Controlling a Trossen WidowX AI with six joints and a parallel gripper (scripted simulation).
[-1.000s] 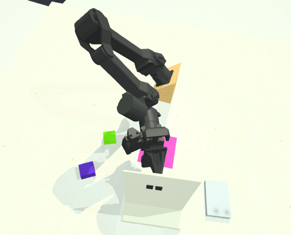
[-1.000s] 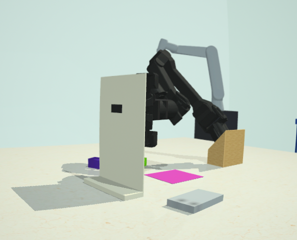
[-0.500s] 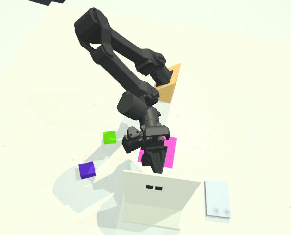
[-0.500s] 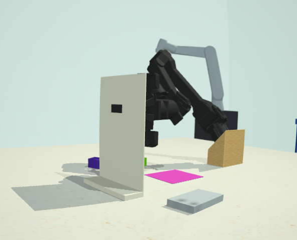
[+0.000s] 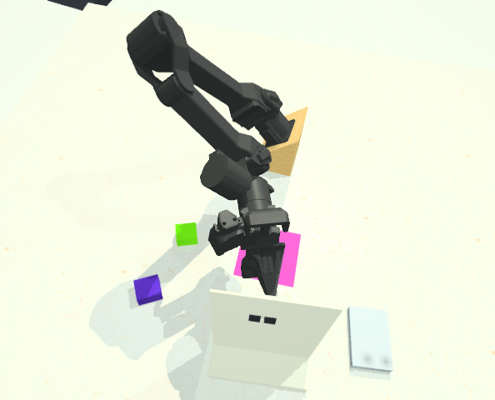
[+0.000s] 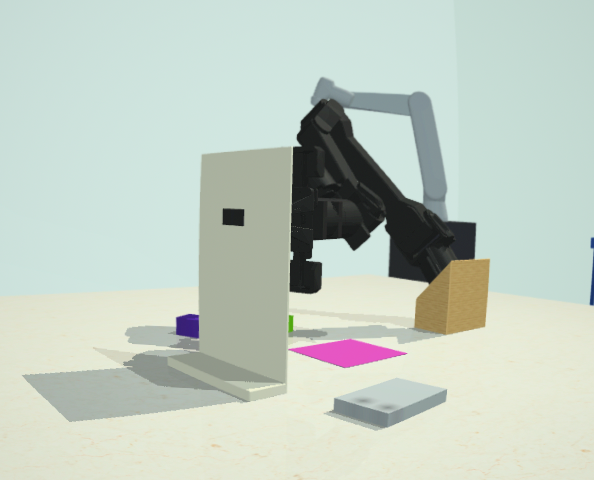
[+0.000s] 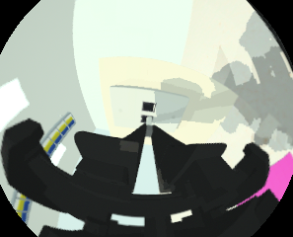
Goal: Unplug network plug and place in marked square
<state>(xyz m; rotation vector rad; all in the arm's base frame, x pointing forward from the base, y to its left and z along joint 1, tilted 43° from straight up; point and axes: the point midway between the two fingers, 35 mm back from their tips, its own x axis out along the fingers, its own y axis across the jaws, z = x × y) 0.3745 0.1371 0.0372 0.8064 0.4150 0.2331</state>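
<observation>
My gripper tip is now 4 cm short of the upright panel and 7 cm above it. The rest, counted from my gripper tip: pale grey slab (6 cm behind, 19 cm to the left, 18 cm below); green cube (14 cm behind, 21 cm to the right, 17 cm below); purple cube (1 cm behind, 23 cm to the right, 17 cm below).
</observation>
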